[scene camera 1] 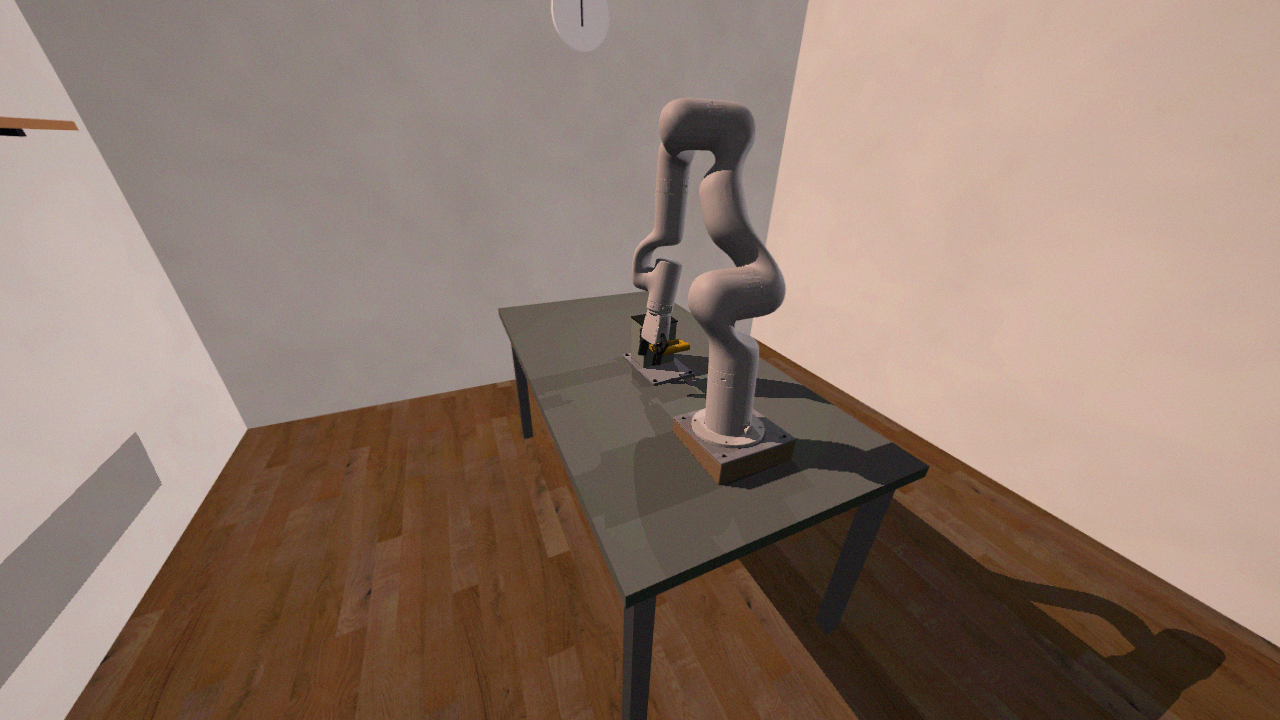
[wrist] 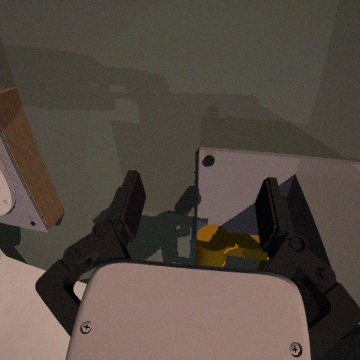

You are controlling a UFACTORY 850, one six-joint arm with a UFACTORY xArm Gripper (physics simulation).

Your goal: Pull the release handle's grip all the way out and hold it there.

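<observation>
The yellow release handle (scene camera 1: 681, 345) (wrist: 209, 252) sticks out from its box-shaped housing (wrist: 327, 205) above a light base plate (scene camera 1: 660, 375) (wrist: 237, 175). In the wrist view, the rounded end of its grip lies between the finger lines, nearer the right finger. The right finger and the gripper body hide part of the handle. My gripper (scene camera 1: 651, 354) (wrist: 199, 185) is open, its dark fingers wide apart, with nothing held. It points down beside the handle. Whether a finger touches the handle cannot be told.
The housing and plate stand on the grey-green table (scene camera 1: 590, 407) (wrist: 150, 45). The arm's wood-sided base (scene camera 1: 756, 462) (wrist: 32, 165) stands nearer the table's front end. A wall rises beyond the far end. Shadows fall across the table beside the plate.
</observation>
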